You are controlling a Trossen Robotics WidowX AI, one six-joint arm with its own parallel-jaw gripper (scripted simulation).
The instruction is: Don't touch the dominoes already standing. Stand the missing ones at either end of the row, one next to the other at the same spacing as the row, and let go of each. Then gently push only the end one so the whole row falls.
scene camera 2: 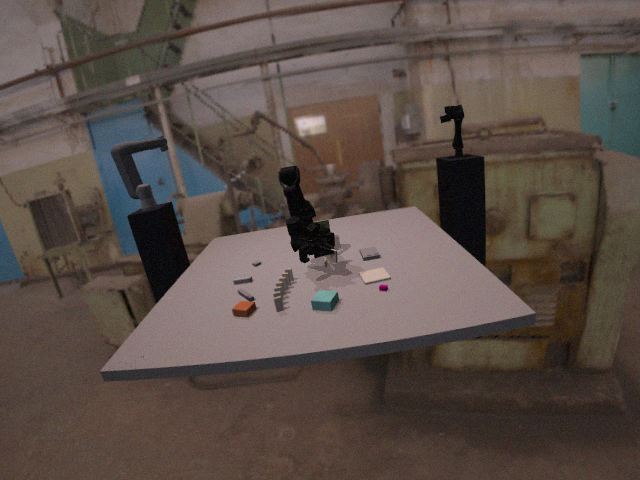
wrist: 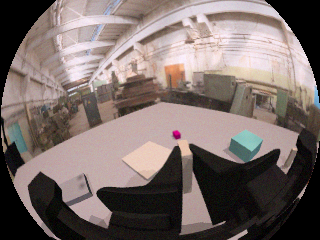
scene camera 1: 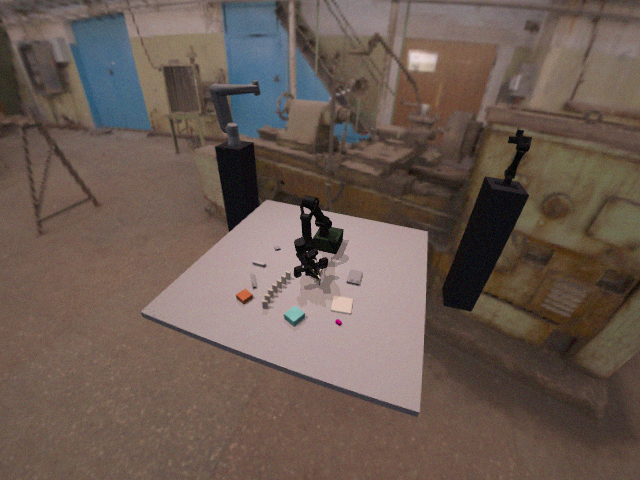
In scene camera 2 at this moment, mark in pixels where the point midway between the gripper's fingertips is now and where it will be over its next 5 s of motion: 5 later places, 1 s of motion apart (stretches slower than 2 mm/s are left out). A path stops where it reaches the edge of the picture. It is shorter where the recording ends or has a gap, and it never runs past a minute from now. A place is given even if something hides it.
The gripper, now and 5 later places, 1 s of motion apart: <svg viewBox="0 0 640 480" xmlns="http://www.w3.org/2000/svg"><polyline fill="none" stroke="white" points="335,251 338,266 340,271 342,273 336,267 335,263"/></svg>
